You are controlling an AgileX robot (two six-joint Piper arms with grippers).
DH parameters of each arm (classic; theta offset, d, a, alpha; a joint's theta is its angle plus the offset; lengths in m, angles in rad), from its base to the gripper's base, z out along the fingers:
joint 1: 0 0.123 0 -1.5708
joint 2: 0.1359 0 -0.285 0
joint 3: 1.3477 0 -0.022 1.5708
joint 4: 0 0.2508 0 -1.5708
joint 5: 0 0 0.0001 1.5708
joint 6: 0 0.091 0 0
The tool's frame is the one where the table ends.
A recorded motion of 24 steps. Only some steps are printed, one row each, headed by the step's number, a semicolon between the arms.
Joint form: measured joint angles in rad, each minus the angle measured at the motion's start. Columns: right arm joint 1, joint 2, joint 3, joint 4, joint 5, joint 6; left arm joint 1, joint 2, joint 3, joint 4, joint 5, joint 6.
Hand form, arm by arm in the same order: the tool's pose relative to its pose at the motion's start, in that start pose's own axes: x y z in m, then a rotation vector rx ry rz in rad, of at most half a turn. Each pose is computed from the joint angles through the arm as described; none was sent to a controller.
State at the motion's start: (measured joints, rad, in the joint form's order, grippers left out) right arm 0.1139 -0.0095 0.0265 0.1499 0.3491 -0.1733; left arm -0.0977 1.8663 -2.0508 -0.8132 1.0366 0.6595
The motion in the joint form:
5: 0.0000 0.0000 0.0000 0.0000 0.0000 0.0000; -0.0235 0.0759 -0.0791 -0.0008 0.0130 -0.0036
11: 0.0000 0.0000 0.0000 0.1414 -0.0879 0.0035; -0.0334 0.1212 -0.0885 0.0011 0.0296 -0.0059
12: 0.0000 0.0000 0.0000 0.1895 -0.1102 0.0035; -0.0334 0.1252 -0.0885 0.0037 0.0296 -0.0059
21: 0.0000 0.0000 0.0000 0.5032 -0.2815 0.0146; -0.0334 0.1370 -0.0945 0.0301 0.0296 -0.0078
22: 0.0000 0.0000 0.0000 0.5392 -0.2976 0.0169; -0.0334 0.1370 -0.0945 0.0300 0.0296 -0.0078
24: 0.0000 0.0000 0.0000 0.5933 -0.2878 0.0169; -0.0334 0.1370 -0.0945 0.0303 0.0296 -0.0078
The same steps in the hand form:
5: 0.0000 0.0000 0.0000 0.0000 0.0000 0.0000; -0.0008 0.0039 0.0216 0.0287 0.0123 0.0082
11: -0.0087 0.0019 -0.0004 -0.0269 -0.0937 0.1384; 0.0093 0.0103 0.0397 0.0506 0.0564 -0.0109
12: -0.0109 0.0022 -0.0007 -0.0354 -0.1176 0.1850; 0.0105 0.0114 0.0412 0.0493 0.0609 -0.0120
21: -0.0261 -0.0015 -0.0038 -0.0575 -0.2892 0.5084; 0.0134 0.0156 0.0447 0.0322 0.0793 -0.0038
22: -0.0273 -0.0023 -0.0042 -0.0586 -0.3043 0.5471; 0.0134 0.0156 0.0447 0.0322 0.0792 -0.0038
24: -0.0269 -0.0015 -0.0040 -0.0739 -0.2957 0.5996; 0.0135 0.0156 0.0447 0.0320 0.0794 -0.0037

